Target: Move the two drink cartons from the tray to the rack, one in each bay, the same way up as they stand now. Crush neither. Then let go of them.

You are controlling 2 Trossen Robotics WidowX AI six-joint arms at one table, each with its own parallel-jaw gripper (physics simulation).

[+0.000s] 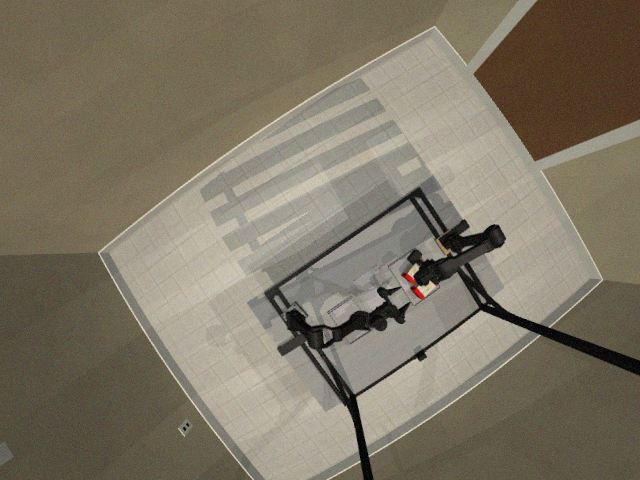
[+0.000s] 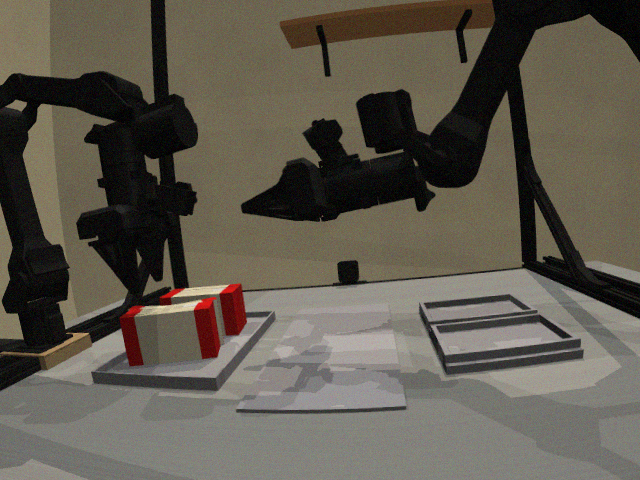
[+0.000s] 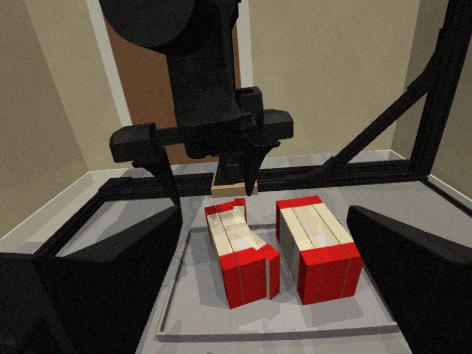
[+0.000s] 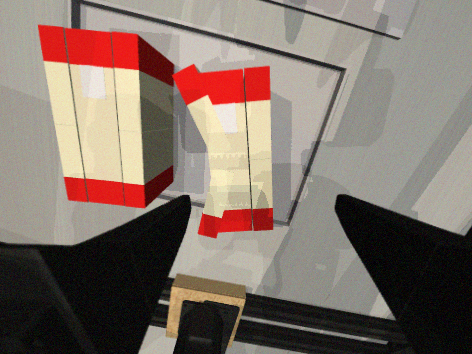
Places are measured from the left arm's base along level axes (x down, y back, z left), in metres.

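Where they show: left gripper, fingertip midpoint: [image 1: 405,294] [image 2: 254,210] [image 3: 264,214]; right gripper, fingertip midpoint: [image 1: 418,266] [image 2: 148,286] [image 3: 214,201] [image 4: 262,201]; left arm's base, origin of the base link: [image 1: 294,316]; right arm's base, origin of the base link: [image 1: 448,241] [image 2: 45,342] [image 3: 234,176] [image 4: 203,320].
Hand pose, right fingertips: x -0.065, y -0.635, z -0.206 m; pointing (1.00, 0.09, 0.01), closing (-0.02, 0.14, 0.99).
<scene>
Things, the pixels of their centre, and the offset from my right fingertips. "spot": a spot on its surface instead. Level surfaces: height alone.
- grey tray, body centre: [image 4: 198,128] [image 3: 268,268] [image 2: 197,342] [image 1: 414,277] dz -0.061, dx +0.101, dy +0.029 m
- rack, body centre: [image 2: 486,324] [image 1: 350,321] dz -0.014, dx +0.099, dy +0.437 m
- thin pale mat, its level: dx +0.105 m
- small black box, surface spot: [image 2: 347,271] [image 1: 420,354] spot: dz -0.392, dx +0.076, dy +0.273 m
A red-and-cream carton with a pinched, bent side [image 1: 413,270] [image 2: 171,335] [image 3: 250,270] [image 4: 240,150] and a straight-sided one [image 1: 425,288] [image 2: 235,310] [image 3: 325,250] [image 4: 100,125] rest lengthwise, side by side with a gap, on the grey tray [image 2: 155,382] [image 3: 280,334] [image 4: 314,151]. The rack [image 2: 514,352] has two bays, both empty. My right gripper [image 2: 147,286] [image 3: 214,201] [image 4: 262,201] is open and empty, pointing down above the bent carton's end away from the rack. My left gripper [image 1: 403,297] [image 2: 245,207] [image 3: 264,214] is open and empty, nearly level, higher up on the rack side of the tray.
A thin pale mat [image 2: 320,387] lies between tray and rack. Black frame posts [image 2: 523,206] and rails surround the table. A small black box [image 2: 347,271] [image 1: 421,355] sits at the table's edge. A wooden shelf [image 2: 387,23] hangs on the wall.
</scene>
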